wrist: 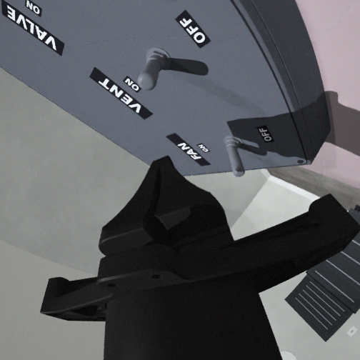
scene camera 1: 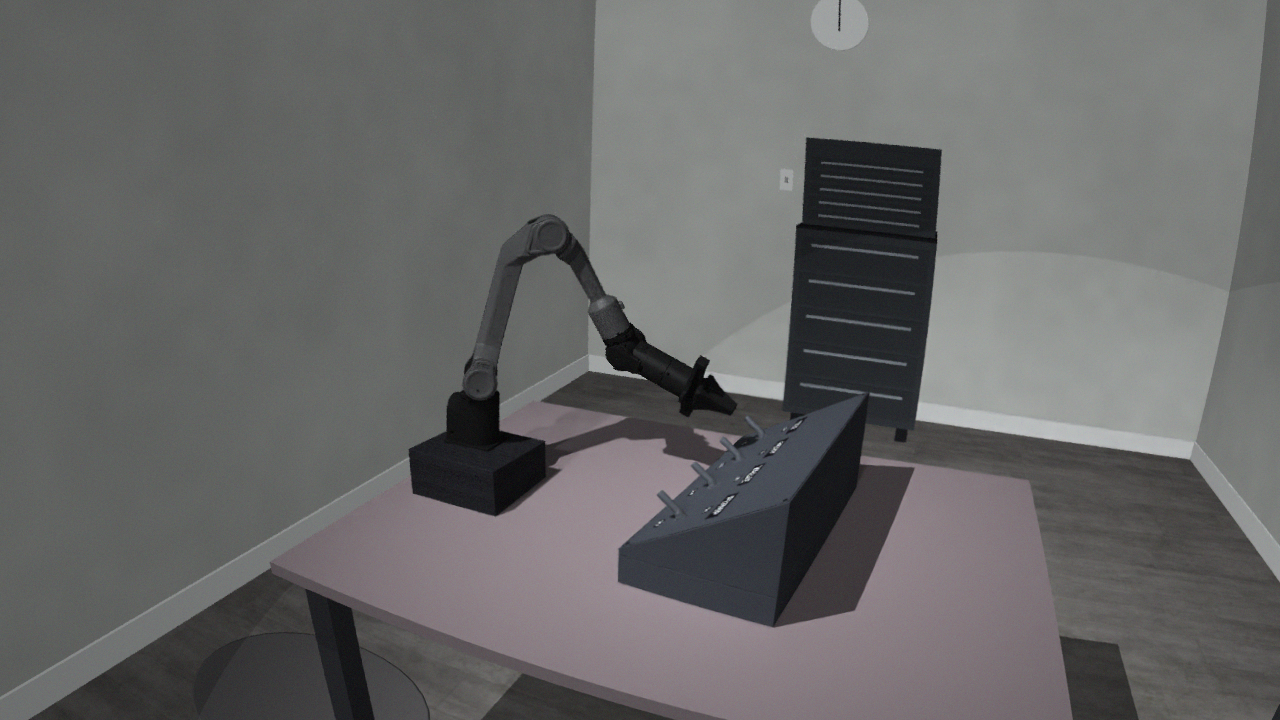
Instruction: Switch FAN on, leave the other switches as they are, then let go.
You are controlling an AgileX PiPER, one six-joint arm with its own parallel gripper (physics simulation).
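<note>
The dark blue-grey sloped switch panel (scene camera 1: 725, 564) (wrist: 95, 30) stands on the table. The FAN switch lever (scene camera 1: 754, 427) (wrist: 236, 159) is at the panel's far end, between its ON and OFF labels; in the scene view it tilts much like the other levers. The VENT lever (scene camera 1: 731, 449) (wrist: 150, 71) is beside it, and the VALVE lever (scene camera 1: 704, 474) is nearer the camera. My black gripper (scene camera 1: 734, 411) (wrist: 164, 168) is shut and empty. Its tip hangs a little above the FAN lever in the scene view, apart from it, and shows below the FAN label in the wrist view.
The lever nearest the camera (scene camera 1: 672, 504) is at the panel's near end. The panel rests on the pink table (scene camera 1: 501, 573), to the right of the arm's black base block (scene camera 1: 477, 472). A dark drawer cabinet (scene camera 1: 861, 313) (wrist: 320, 305) stands by the back wall.
</note>
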